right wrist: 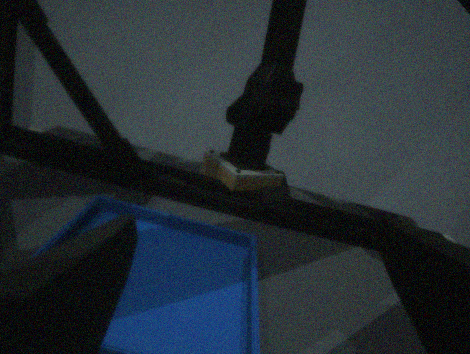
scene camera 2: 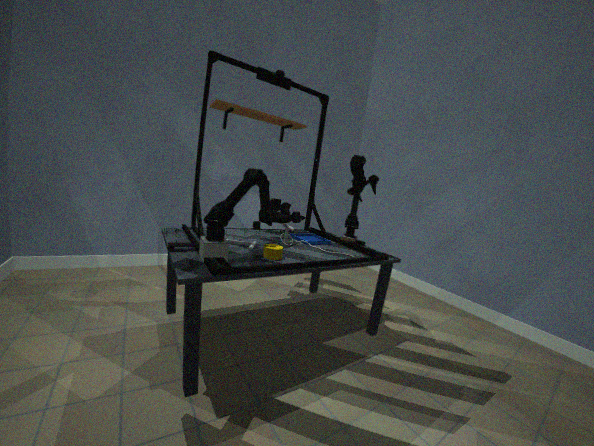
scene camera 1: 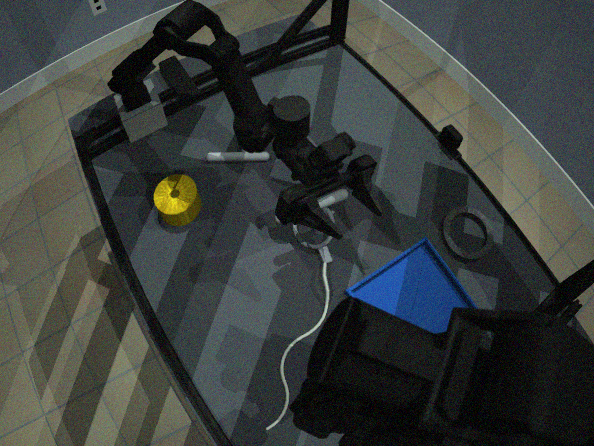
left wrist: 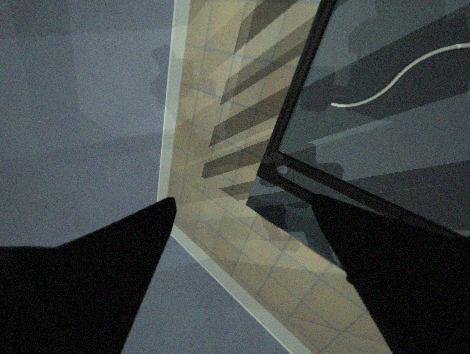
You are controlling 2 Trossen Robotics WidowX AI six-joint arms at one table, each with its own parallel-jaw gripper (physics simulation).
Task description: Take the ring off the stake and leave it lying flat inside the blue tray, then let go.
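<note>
Left gripper (left wrist: 244, 202) open, holding nothing. Right gripper (scene camera 1: 362, 225), (right wrist: 259, 229) open, holding nothing. Yellow spool (scene camera 1: 176, 197) on the table; out of frame in the right wrist view, out of frame in the left wrist view. Blue tray (scene camera 1: 417, 286), (right wrist: 188, 280) visible.
</note>
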